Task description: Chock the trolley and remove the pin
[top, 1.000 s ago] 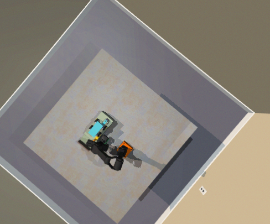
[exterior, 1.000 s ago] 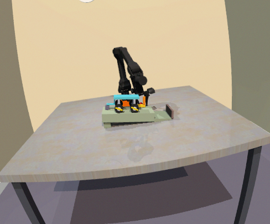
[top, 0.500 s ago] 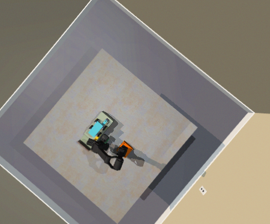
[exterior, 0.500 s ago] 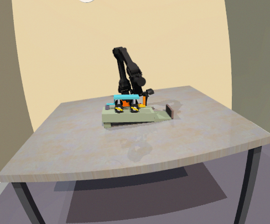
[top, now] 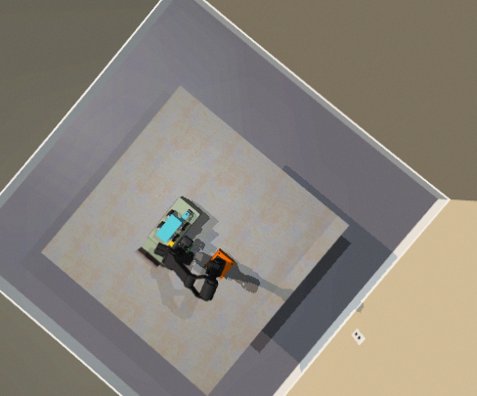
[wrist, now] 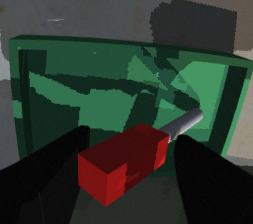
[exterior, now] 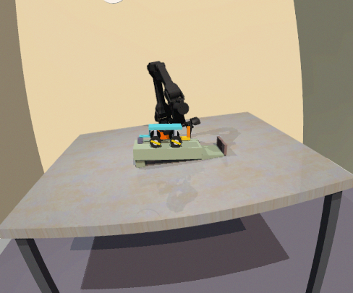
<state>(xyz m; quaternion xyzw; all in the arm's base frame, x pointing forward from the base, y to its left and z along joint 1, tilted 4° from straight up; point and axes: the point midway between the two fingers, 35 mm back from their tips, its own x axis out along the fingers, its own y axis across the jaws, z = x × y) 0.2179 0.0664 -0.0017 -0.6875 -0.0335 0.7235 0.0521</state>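
Right now the red-headed stop pin is 10 mm to the left of my gripper tip. Also, from my gripper tip: trolley 110 mm to the right, 110 mm ahead, 80 mm above; then yellow chock 70 mm ahead, 50 mm above, 20 mm to the right; then dark end stop 140 mm to the left, 130 mm ahead.
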